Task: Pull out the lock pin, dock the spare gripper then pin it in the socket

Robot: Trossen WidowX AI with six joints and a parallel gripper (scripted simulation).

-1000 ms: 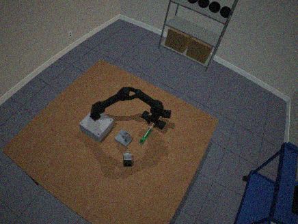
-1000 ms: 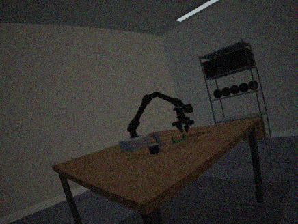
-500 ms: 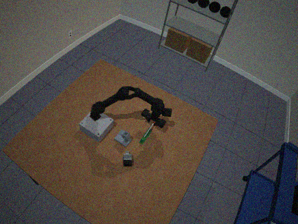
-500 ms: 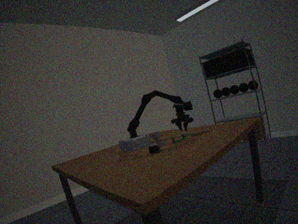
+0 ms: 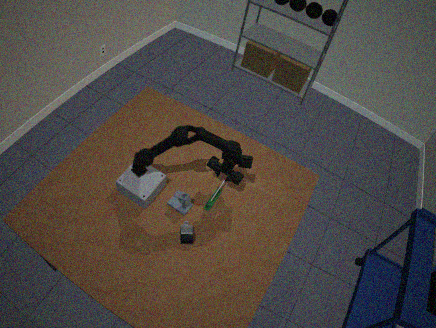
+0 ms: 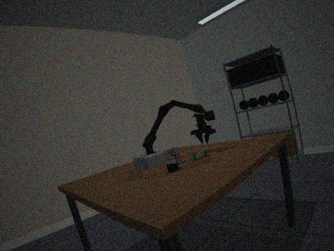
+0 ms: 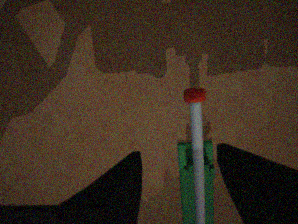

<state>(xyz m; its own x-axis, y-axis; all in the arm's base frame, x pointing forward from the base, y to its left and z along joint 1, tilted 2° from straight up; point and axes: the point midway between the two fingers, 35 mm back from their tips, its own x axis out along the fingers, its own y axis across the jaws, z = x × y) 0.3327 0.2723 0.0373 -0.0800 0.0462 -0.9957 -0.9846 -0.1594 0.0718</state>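
Right now the green holder is 90 mm to the right of my gripper tip, 60 mm below it and 30 mm ahead of it. The rest, counted from my gripper tip: spare gripper: 330 mm to the right, 60 mm below, 60 mm ahead; socket mount: 230 mm to the right, 70 mm behind, 30 mm below.
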